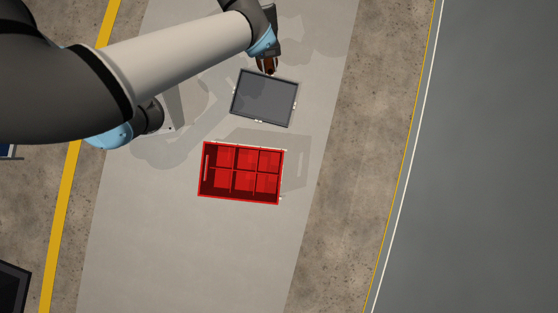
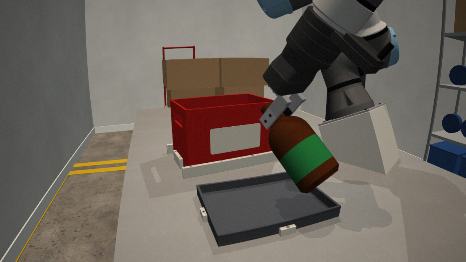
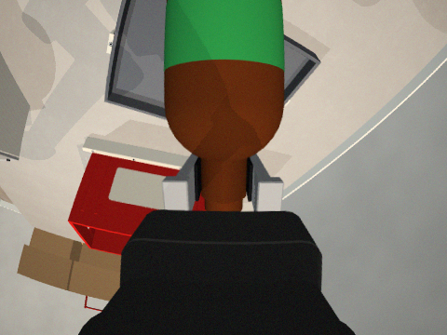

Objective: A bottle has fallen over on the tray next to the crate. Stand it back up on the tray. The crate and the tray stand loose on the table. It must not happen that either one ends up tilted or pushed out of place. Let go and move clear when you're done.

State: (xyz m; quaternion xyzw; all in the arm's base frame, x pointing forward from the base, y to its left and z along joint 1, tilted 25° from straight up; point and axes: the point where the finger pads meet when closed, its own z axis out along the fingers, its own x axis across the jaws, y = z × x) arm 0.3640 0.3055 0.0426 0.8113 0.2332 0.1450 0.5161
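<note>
Right now the bottle is 20 mm behind my hand, 30 mm to the left of it and 40 mm below it. The rest, counted from my hand: red crate 20 mm ahead, 360 mm to the right, 120 mm below; then dark grey tray 10 mm behind, 50 mm to the right, 190 mm below.
</note>
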